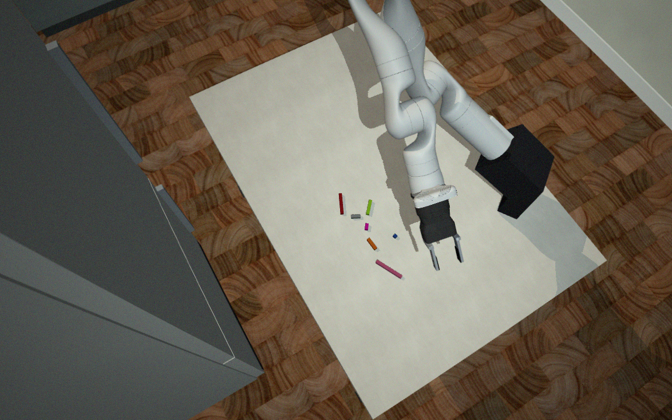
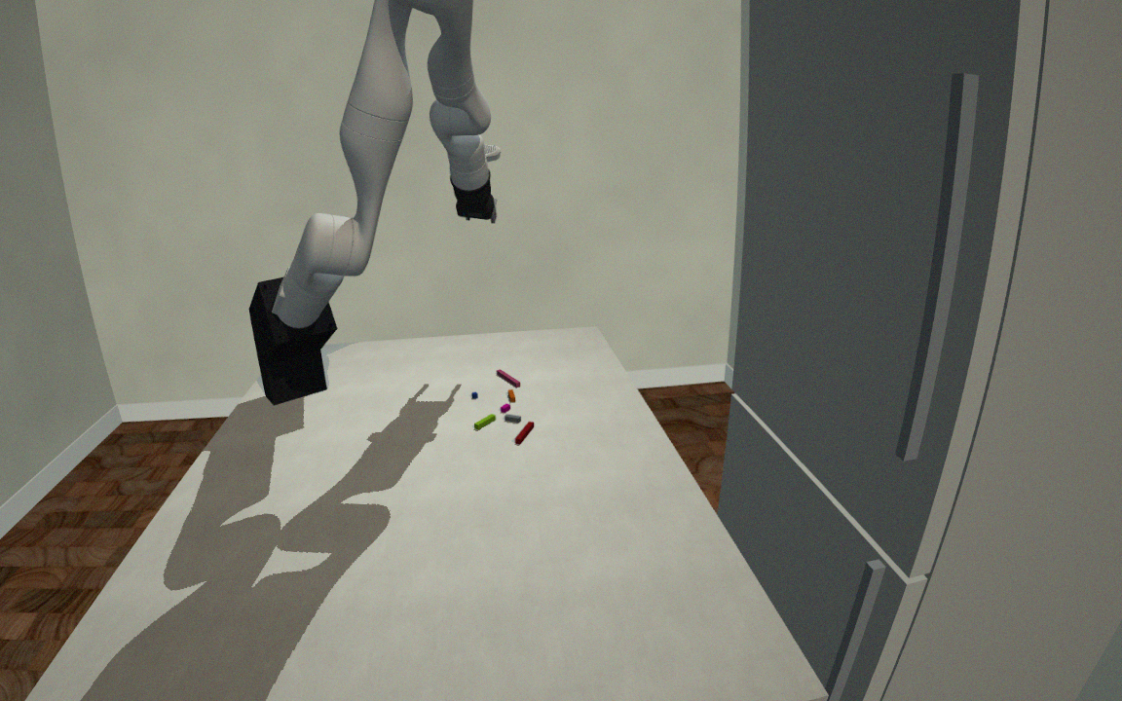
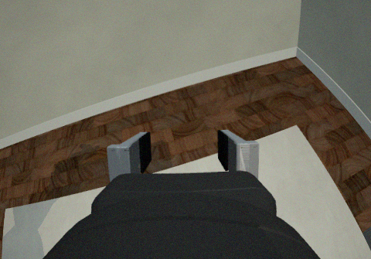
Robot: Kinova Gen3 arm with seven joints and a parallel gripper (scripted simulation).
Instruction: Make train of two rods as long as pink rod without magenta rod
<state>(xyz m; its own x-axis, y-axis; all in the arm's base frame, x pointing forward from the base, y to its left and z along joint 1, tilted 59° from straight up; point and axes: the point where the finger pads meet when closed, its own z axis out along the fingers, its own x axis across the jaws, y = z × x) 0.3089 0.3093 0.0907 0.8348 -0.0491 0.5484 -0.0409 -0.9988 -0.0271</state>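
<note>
My hand is 1 cm past the orange rod, 21 cm to the left of it and 35 cm above it. From my hand the other things lie so: blue rod 8 cm behind, 17 cm to the right, 35 cm below; then pink rod 1 cm ahead, 12 cm to the right, 35 cm below; then magenta rod 4 cm behind, 26 cm to the right, 35 cm below.
</note>
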